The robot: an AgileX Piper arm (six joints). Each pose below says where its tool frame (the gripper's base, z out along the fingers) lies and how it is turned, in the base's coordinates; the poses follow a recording.
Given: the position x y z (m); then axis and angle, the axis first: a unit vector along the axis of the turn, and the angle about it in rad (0 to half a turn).
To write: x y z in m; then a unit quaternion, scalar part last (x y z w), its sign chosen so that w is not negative. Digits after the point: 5 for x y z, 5 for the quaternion.
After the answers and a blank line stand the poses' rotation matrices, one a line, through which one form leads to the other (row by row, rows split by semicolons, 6 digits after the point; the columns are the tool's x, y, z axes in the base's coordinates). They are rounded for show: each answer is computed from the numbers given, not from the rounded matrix.
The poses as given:
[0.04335 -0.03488 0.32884 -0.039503 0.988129 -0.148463 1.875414]
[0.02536 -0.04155 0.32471 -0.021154 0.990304 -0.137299 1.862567]
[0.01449 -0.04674 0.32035 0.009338 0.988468 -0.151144 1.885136]
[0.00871 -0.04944 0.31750 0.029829 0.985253 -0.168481 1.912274]
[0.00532 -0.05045 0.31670 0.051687 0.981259 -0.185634 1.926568]
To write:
[0.04335 -0.03488 0.32884 -0.03185 0.79663 -0.11969 0.59164]
[0.02536 -0.04155 0.32471 -0.01697 0.79461 -0.11017 0.59680]
[0.01449 -0.04674 0.32035 0.00756 0.79974 -0.12229 0.58771]
[0.00871 -0.04944 0.31750 0.02437 0.80492 -0.13764 0.57668]
[0.00532 -0.05045 0.31670 0.04244 0.80568 -0.15242 0.57083]

-0.297900 0.090887 0.950261; -0.192369 0.969319 -0.153016; -0.935013 -0.228384 -0.271276
-0.287072 0.104521 0.952189; -0.158471 0.975150 -0.154819; -0.944710 -0.195339 -0.263375
-0.309074 0.155822 0.938186; -0.131654 0.969978 -0.204474; -0.941881 -0.186714 -0.279281
-0.333692 0.197984 0.921657; -0.119522 0.960921 -0.249692; -0.935074 -0.193479 -0.296988
-0.344712 0.242393 0.906873; -0.105625 0.949935 -0.294052; -0.932747 -0.197152 -0.301851

